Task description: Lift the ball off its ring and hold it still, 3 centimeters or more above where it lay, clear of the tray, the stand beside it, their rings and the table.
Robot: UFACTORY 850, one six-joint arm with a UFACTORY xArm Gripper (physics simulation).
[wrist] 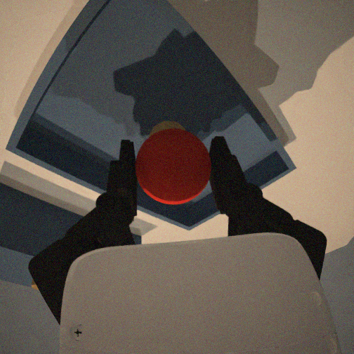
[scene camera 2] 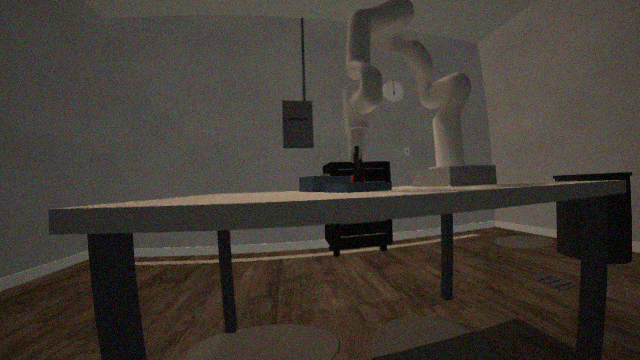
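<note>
The red ball (scene camera 2: 356, 178) (wrist: 173, 167) is low in the blue tray (scene camera 2: 378, 187) (wrist: 70, 111). A tan edge of its ring (wrist: 167, 124) shows past the ball in the wrist view; whether they touch is hidden. My gripper (scene camera 2: 357, 176) (wrist: 172, 153) is shut on the ball, with one black finger against each side. The fingers reach down over the tray. The blue stand (scene camera 2: 310, 184) (wrist: 30, 212) is beside the tray, at lower left in the wrist view. A bit of its orange-yellow ring (wrist: 34, 286) shows past the gripper.
The tray and stand are on the pale table (scene camera 2: 225, 199) (wrist: 315, 200). The arm's base block (scene camera 2: 472, 176) is to the right in the scene view. A black cabinet (scene camera 2: 359, 235) is behind the table, and a grey box (scene camera 2: 298, 132) hangs on the wall.
</note>
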